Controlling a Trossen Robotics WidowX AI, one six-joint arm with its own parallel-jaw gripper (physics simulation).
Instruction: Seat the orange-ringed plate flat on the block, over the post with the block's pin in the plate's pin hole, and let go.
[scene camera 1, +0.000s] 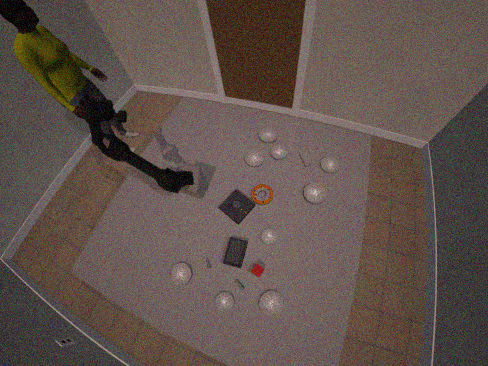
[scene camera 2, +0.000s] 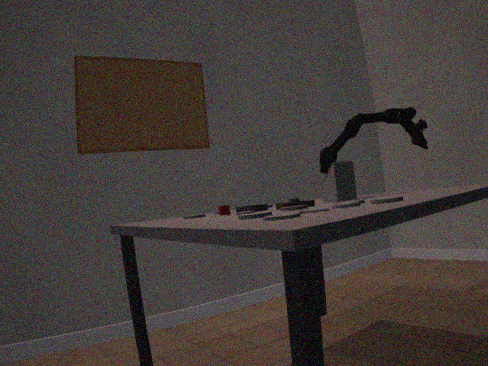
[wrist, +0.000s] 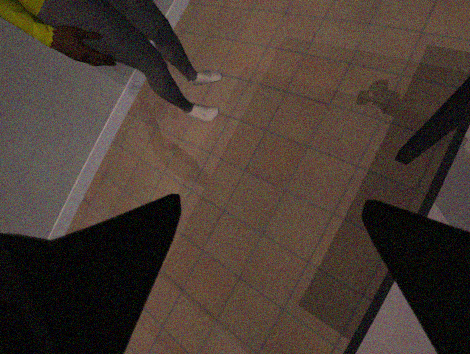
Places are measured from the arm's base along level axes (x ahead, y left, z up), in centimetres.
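Pixels of known places: gripper, fingertip midpoint: (scene camera 1: 114, 119) (scene camera 2: 427, 146) (wrist: 271, 205); arm's base, origin of the base link: (scene camera 1: 187, 177) (scene camera 2: 335, 173).
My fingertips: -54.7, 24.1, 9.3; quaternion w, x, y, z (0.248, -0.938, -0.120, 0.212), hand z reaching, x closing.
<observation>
For each thing: its middle in the pictures, then the offset to it from my fingertips, as dx, dy, dz. "spot": a spot on its surface instead.
- orange-ringed plate, body centre: (scene camera 2: 293, 208) (scene camera 1: 262, 194) +89.7, -20.7, -21.2
- block, body centre: (scene camera 2: 294, 203) (scene camera 1: 237, 205) +79.1, -29.3, -19.9
- round post, surface spot: (scene camera 1: 236, 204) spot: +79.1, -29.3, -18.0
- dark tray, body centre: (scene camera 2: 251, 208) (scene camera 1: 235, 252) +83.7, -50.6, -20.5
- red cube, body centre: (scene camera 2: 224, 210) (scene camera 1: 257, 270) +94.8, -56.1, -19.8
The orange-ringed plate (scene camera 1: 270, 194) (scene camera 2: 295, 206) lies on the table, close to the right corner of the dark square block. The block (scene camera 1: 230, 212) lies flat, with a round post (scene camera 1: 236, 204) near its middle and a tiny yellowish spot, perhaps the pin, to the right of the post. The plate's pin hole is too small to make out. My gripper (scene camera 2: 423, 144) (wrist: 271, 205) is open and empty, high up and far from plate and block. In the wrist view its two dark fingers stand wide apart above the floor, beyond the table's edge. Neither plate nor block shows there.
A tall grey box (scene camera 1: 205, 179) (scene camera 2: 345, 181) stands by the arm. A dark tray (scene camera 1: 235, 252), a red cube (scene camera 1: 257, 270) (scene camera 2: 223, 210) and several pale round pieces lie on the table. A person (scene camera 1: 57, 65) (wrist: 115, 40) in yellow stands near the gripper.
</observation>
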